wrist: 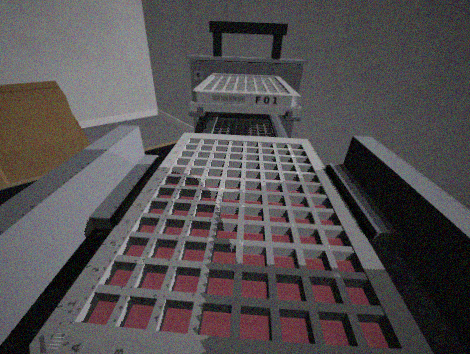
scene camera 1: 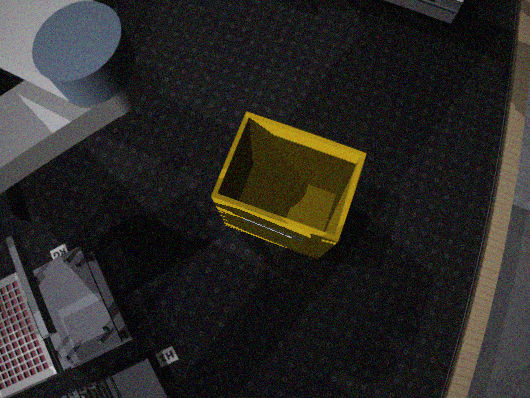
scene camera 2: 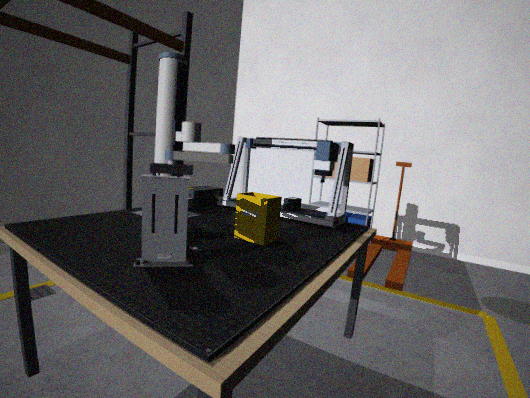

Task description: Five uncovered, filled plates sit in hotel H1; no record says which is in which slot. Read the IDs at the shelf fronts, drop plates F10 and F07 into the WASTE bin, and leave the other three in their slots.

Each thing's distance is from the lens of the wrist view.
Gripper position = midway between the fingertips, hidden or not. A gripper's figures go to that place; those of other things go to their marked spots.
my gripper (wrist: 243, 150): 10 cm
hotel H1 (wrist: 291, 73): 30 cm
